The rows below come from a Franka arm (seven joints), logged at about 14 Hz.
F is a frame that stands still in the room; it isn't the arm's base.
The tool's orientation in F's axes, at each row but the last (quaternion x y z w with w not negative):
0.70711, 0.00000, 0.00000, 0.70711
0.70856, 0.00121, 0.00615, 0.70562
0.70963, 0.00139, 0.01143, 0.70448
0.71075, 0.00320, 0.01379, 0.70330
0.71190, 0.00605, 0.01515, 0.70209
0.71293, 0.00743, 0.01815, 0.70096
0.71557, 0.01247, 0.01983, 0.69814
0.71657, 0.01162, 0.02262, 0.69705
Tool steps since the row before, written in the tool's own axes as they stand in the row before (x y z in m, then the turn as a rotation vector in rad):
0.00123, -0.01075, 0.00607, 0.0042, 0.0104, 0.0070
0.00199, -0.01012, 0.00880, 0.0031, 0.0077, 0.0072
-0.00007, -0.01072, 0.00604, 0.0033, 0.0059, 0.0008
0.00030, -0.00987, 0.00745, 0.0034, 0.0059, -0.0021
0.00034, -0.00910, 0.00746, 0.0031, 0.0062, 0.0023
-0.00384, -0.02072, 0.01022, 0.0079, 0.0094, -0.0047
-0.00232, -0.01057, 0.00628, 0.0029, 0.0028, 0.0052
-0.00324, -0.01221, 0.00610, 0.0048, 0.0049, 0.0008
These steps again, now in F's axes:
0.00123, -0.00607, -0.01075, 0.0042, -0.0070, 0.0104
0.00215, -0.00874, -0.01014, 0.0031, -0.0072, 0.0077
0.00019, -0.00596, -0.01076, 0.0032, -0.0008, 0.0059
0.00063, -0.00733, -0.00994, 0.0033, 0.0021, 0.0060
0.00068, -0.00732, -0.00920, 0.0031, -0.0023, 0.0062
-0.00316, -0.00999, -0.02094, 0.0076, 0.0048, 0.0096
-0.00193, -0.00611, -0.01074, 0.0031, -0.0051, 0.0027
-0.00276, -0.00591, -0.01242, 0.0048, -0.0007, 0.0050

